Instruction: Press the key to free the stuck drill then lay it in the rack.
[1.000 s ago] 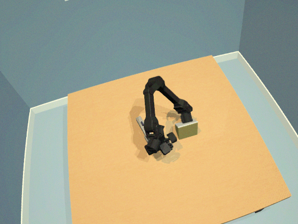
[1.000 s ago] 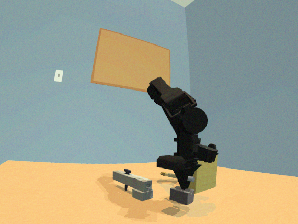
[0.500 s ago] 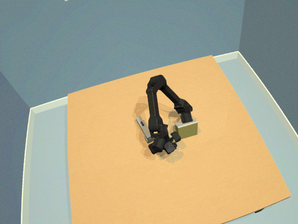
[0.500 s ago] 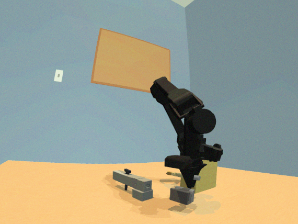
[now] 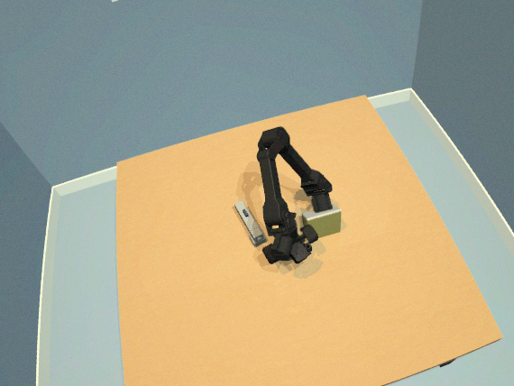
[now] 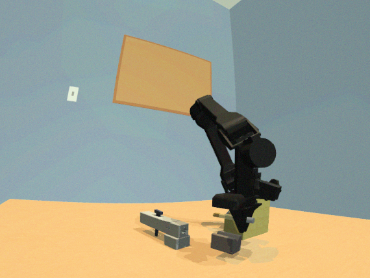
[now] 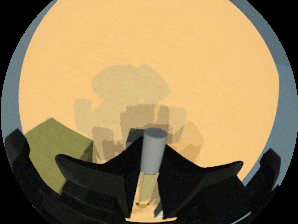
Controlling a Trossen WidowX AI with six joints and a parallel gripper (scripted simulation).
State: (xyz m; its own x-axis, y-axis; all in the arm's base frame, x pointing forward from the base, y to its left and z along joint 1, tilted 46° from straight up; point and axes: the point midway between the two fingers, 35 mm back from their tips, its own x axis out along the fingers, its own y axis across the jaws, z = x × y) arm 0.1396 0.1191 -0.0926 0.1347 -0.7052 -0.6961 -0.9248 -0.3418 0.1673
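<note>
The grey v-grooved rack lies 5 cm to the right of my gripper tip, 4 cm below it and 1 cm ahead of it. Also, from my gripper tip: grey drill fixture 18 cm to the right, 14 cm ahead, 2 cm below; dark key 20 cm to the right, 15 cm ahead, 1 cm below.
</note>
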